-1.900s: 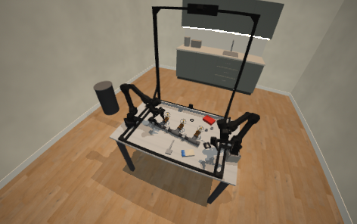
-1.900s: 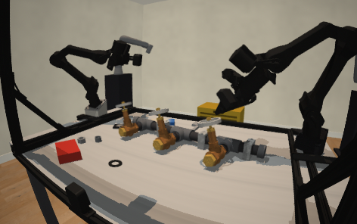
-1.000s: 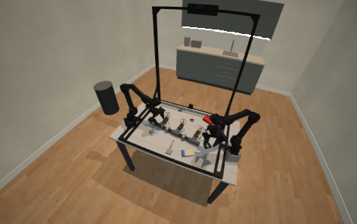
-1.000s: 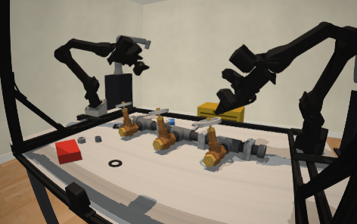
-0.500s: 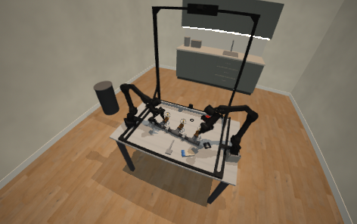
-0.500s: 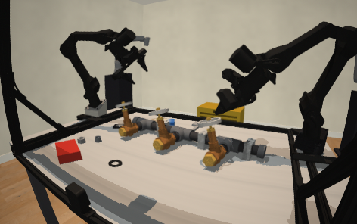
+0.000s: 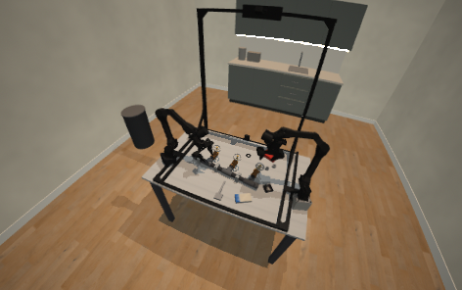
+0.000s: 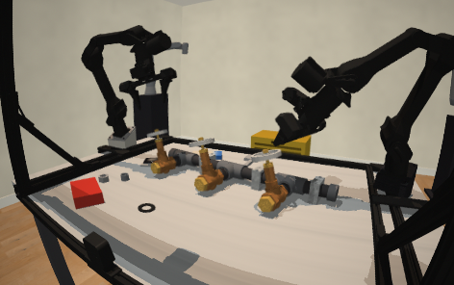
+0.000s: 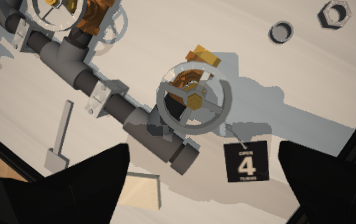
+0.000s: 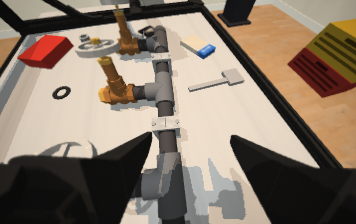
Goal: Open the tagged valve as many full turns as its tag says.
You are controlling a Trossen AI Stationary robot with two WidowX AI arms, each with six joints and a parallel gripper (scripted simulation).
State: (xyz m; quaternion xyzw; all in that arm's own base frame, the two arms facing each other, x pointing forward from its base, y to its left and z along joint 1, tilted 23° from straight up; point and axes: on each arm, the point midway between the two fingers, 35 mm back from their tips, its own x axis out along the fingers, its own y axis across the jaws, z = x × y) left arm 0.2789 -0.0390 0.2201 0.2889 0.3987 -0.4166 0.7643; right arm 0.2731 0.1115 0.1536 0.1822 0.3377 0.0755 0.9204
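Right now the black tag is 24 cm below my left hand, 6 cm to the left of it and 5 cm ahead of it. The rest, counted from my left hand: red block: 27 cm behind, 23 cm below, 2 cm to the left; then grey scraper: 25 cm to the right, 24 cm below, 22 cm ahead; then blue-white sponge: 23 cm below, 21 cm ahead, 8 cm to the right.
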